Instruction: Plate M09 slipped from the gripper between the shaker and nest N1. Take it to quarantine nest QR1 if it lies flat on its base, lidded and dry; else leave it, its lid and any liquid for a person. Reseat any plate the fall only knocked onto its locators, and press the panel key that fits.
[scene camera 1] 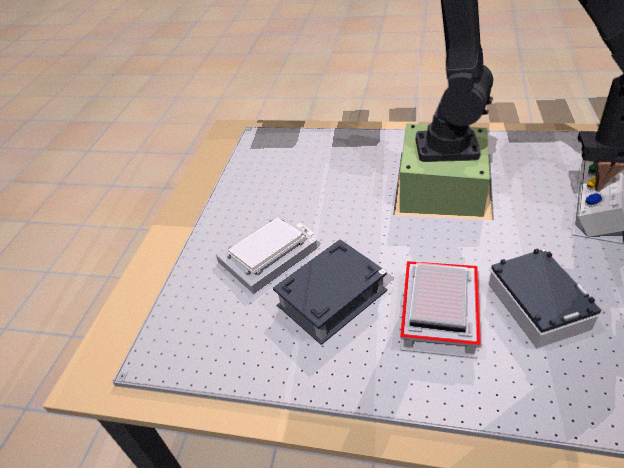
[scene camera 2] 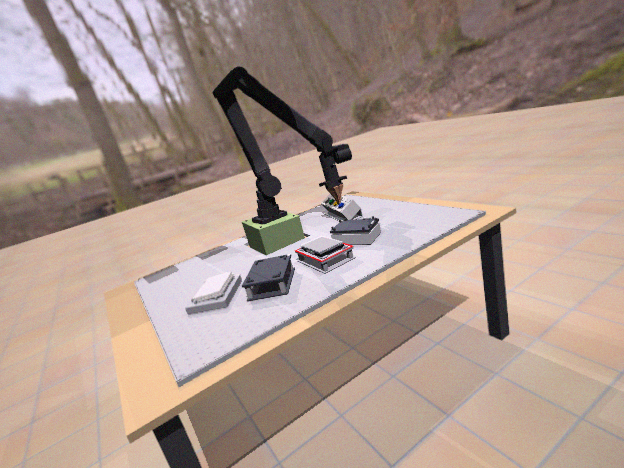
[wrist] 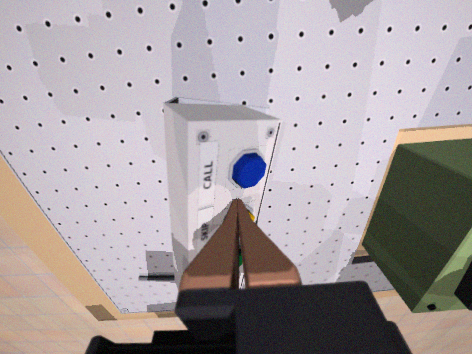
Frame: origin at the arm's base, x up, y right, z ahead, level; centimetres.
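Seen in the pictures: gripper, fingertip midpoint: point(scene camera 1: 598, 188) point(scene camera 2: 339, 203) point(wrist: 237, 205); arm's base, origin of the base link: point(scene camera 1: 446, 148) point(scene camera 2: 270, 218).
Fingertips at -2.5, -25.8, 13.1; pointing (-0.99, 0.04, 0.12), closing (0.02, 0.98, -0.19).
Note:
Offsets run from my fingertips to a thing's top centre, as dx, dy, dz. "*": to the spot under its first point.
My gripper point(scene camera 1: 599, 188) point(scene camera 2: 339, 203) point(wrist: 237, 205) is shut and empty, its tips over the yellow key {+0.5, -0.4, -2.1} point(scene camera 1: 591, 182) point(wrist: 251, 216) of the panel {+1.5, -3.4, -3.6} point(scene camera 1: 599, 222) point(wrist: 178, 165). The blue key {+0.5, +1.4, +2.5} point(scene camera 1: 593, 198) point(wrist: 248, 170) stands beside the CALL label, apart from the tips in the wrist view. The fingers partly hide the green key {+0.5, -2.2, -6.8} point(wrist: 240, 259). A pale plate {-0.7, +32.2, +22.1} point(scene camera 1: 438, 294) point(scene camera 2: 322, 245) lies on the red-rimmed nest {-2.3, +31.9, +22.2} point(scene camera 1: 404, 302) point(scene camera 2: 322, 260). A white plate {-2.3, +63.0, +6.1} point(scene camera 1: 267, 244) point(scene camera 2: 214, 287) sits on a grey base {* -4.7, +64.8, +15.3} point(scene camera 1: 253, 284) at the left. Plate names, lid details and liquid cannot be made out.
A dark raised nest {-1.1, +50.4, +17.6} point(scene camera 1: 327, 282) point(scene camera 2: 267, 271) with corner locators stands between the two plates. A dark-topped box {* -1.4, +15.5, +21.9} point(scene camera 1: 544, 287) point(scene camera 2: 355, 225) with pegs stands right of the red-rimmed nest. The green arm base point(scene camera 1: 443, 193) point(scene camera 2: 276, 235) stands behind them.

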